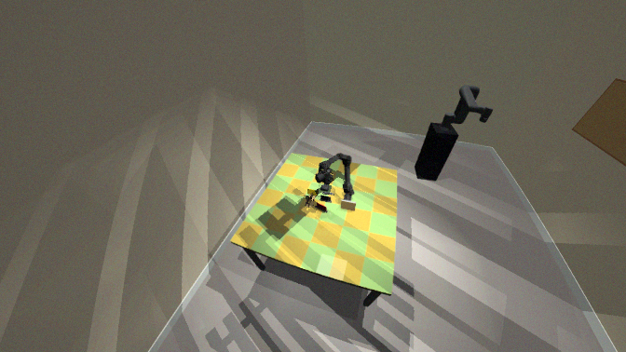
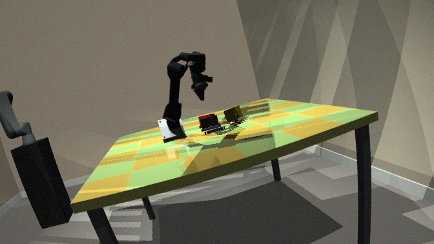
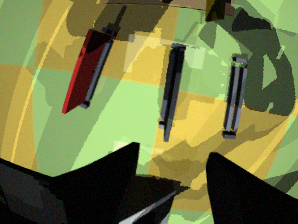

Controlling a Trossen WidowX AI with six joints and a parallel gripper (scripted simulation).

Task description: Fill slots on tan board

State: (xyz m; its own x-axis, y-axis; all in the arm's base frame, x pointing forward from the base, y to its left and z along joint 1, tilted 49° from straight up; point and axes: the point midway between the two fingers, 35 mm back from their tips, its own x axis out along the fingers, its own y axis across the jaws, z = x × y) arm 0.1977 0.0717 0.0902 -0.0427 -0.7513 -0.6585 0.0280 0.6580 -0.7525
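Now: the nearly black board 140 mm below my gripper tip and 10 mm ahead of it. From my gripper tip the other things lie so: yellow board (150 mm ahead, 120 mm below, 40 mm to the right); red board (140 mm below, 100 mm to the left, 30 mm ahead); tan board (150 mm below, 150 mm ahead, 10 mm to the left).
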